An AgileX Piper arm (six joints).
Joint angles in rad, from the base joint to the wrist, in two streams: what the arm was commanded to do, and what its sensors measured. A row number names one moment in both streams.
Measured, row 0:
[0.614, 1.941, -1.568, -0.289, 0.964, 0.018]
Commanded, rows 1 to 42:
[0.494, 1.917, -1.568, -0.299, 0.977, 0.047]
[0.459, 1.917, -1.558, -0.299, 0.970, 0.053]
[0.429, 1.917, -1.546, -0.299, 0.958, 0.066]
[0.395, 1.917, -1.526, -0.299, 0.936, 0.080]
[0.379, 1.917, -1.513, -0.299, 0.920, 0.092]
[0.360, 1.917, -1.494, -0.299, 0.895, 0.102]
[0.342, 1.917, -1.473, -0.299, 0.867, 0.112]
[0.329, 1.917, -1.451, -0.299, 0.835, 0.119]
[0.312, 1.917, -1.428, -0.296, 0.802, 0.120]
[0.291, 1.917, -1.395, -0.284, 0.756, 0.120]
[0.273, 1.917, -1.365, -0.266, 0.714, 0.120]
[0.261, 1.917, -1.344, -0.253, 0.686, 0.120]
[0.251, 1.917, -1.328, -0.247, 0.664, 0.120]
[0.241, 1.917, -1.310, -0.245, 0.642, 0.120]
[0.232, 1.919, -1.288, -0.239, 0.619, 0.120]
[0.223, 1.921, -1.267, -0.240, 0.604, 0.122]
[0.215, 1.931, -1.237, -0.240, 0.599, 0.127]
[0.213, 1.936, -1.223, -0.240, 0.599, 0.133]
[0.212, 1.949, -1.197, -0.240, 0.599, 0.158]
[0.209, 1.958, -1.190, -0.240, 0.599, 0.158]
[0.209, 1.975, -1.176, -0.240, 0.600, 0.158]
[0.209, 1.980, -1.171, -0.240, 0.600, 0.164]
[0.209, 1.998, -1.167, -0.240, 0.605, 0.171]
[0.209, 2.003, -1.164, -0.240, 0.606, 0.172]
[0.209, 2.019, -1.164, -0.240, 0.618, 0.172]
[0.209, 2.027, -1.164, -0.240, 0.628, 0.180]
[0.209, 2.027, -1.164, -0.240, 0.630, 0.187]
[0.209, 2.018, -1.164, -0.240, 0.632, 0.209]
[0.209, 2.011, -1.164, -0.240, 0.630, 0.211]
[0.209, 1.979, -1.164, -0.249, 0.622, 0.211]
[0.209, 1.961, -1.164, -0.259, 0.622, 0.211]
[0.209, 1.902, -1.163, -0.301, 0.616, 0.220]
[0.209, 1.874, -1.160, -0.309, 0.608, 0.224]
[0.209, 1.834, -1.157, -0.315, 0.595, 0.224]
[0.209, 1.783, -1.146, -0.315, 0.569, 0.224]
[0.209, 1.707, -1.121, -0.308, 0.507, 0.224]
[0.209, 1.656, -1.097, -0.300, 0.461, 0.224]
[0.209, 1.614, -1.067, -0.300, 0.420, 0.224]
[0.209, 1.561, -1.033, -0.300, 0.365, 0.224]
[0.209, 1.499, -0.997, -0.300, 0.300, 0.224]
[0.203, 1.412, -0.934, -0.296, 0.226, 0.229]
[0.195, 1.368, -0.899, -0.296, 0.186, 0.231]
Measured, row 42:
[0.214, 1.528, -1.017, -0.300, 0.350, 0.222]
